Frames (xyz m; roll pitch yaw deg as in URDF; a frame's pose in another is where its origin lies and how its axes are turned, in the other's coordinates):
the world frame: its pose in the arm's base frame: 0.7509 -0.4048 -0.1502 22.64 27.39 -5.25
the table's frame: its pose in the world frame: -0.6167 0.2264 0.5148 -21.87 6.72 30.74
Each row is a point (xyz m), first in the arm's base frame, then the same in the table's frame.
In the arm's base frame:
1: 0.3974 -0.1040 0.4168
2: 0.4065 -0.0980 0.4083
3: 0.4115 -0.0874 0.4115
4: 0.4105 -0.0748 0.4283
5: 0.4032 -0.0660 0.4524
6: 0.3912 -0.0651 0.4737
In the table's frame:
1: 0.1274 0.2204 -0.2362
2: 0.1403 0.2205 -0.2410
3: 0.1482 0.2287 -0.2366
4: 0.1476 0.2437 -0.2219
5: 0.1377 0.2592 -0.2026
6: 0.1213 0.2690 -0.1873

